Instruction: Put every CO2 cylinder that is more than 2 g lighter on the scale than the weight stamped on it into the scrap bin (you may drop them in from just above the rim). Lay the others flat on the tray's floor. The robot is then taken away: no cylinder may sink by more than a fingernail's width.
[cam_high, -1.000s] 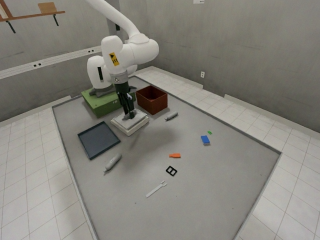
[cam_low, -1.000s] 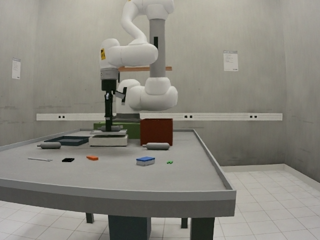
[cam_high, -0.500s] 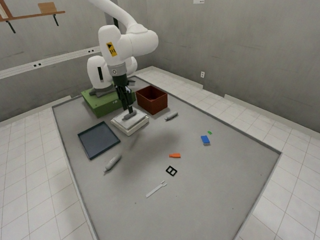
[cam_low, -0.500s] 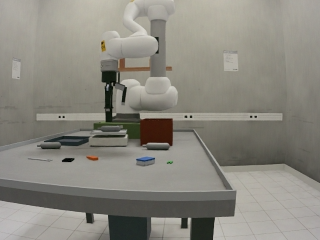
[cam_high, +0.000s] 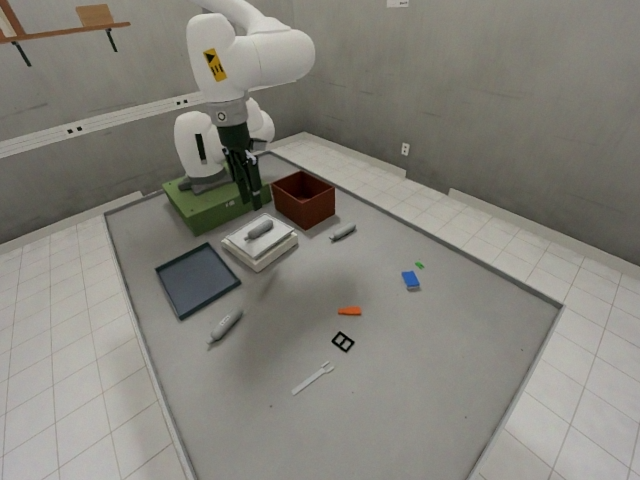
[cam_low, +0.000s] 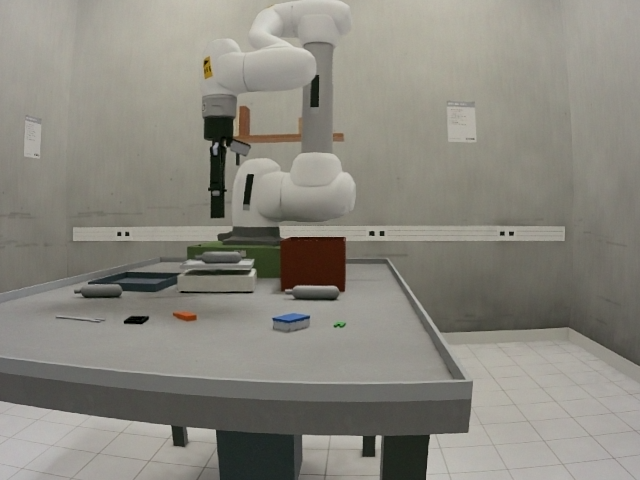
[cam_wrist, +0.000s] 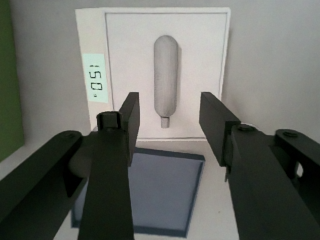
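The grey CO2 cylinder lies 20 mm to the right of my hand and 130 mm below it. Round my hand: white scale 10 mm behind, 170 mm below; scale plate 150 mm below; red-brown scrap bin 80 mm behind, 230 mm to the left, 170 mm below.
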